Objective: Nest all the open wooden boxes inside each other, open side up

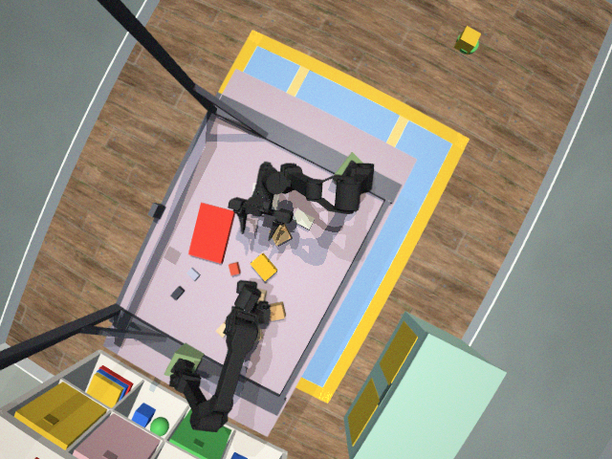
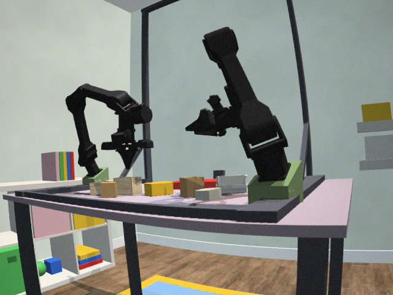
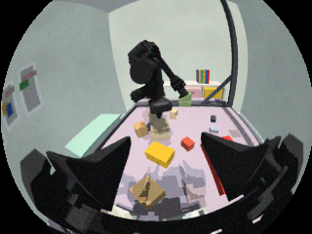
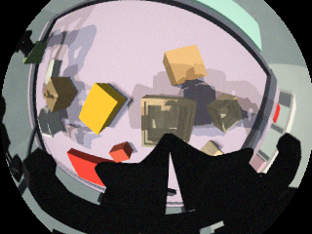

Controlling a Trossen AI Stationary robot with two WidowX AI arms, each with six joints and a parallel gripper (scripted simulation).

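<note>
Right now my right hand is 9 cm short of the tan box, 2 cm to the right of it and 10 cm above it. The rest, counted from my right hand: pale block (6 cm behind, 34 cm to the left, 11 cm below); then flat red slab (28 cm behind, 8 cm to the left, 11 cm below); then red cube (13 cm behind, 3 cm to the left, 11 cm below).
</note>
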